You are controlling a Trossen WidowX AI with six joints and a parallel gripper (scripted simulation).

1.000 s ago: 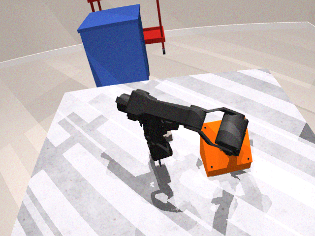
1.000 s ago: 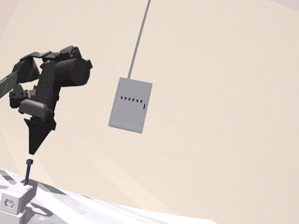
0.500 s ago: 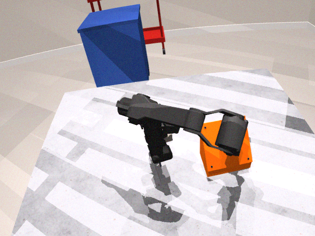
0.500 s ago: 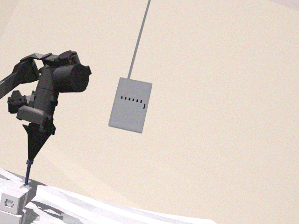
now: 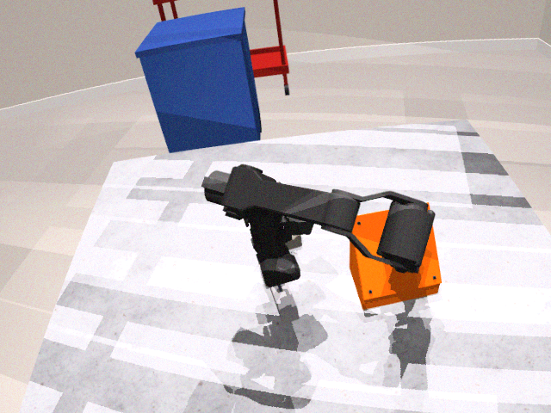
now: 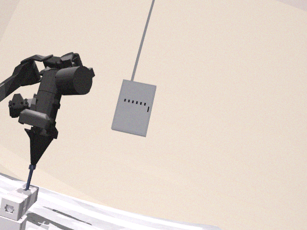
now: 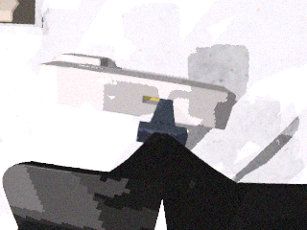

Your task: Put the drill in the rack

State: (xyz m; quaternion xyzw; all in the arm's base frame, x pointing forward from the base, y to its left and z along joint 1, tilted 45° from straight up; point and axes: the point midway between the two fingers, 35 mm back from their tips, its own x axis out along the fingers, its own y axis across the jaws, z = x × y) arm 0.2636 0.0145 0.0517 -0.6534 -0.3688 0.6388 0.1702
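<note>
The small blue key is 3 cm below my gripper tip. From my gripper tip the other things lie so: yellow drill 1 cm ahead, 5 cm to the right, 8 cm below; housing block 3 cm to the right, 9 cm below.
</note>
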